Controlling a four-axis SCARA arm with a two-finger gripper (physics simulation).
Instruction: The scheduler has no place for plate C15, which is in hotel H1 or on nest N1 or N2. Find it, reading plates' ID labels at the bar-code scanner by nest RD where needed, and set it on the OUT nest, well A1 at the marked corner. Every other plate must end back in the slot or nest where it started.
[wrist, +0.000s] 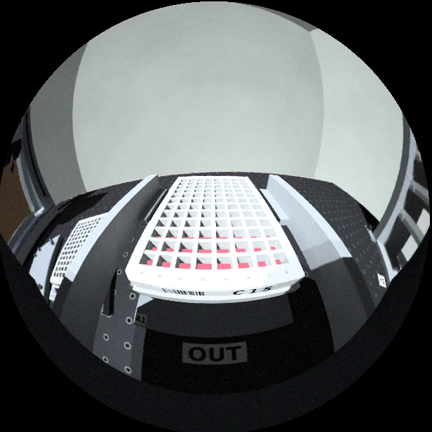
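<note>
Plate C15, white with a grid of square wells and red in the near rows, lies level between the fingers of my gripper. The gripper is shut on its two long sides. The near edge shows a bar code and the ID C15. The plate is over the OUT nest, whose shaded front part shows below it with a gap. The OUT label lies in front. The A1 mark is at the nest's near left corner, the same side as the plate's row letter A. The nest's far part is hidden.
Another white plate stands at the left, beyond the left finger, with a light grey nest beside it. A rack-like structure rises at the right edge, near a small label. A brown panel shows at far left.
</note>
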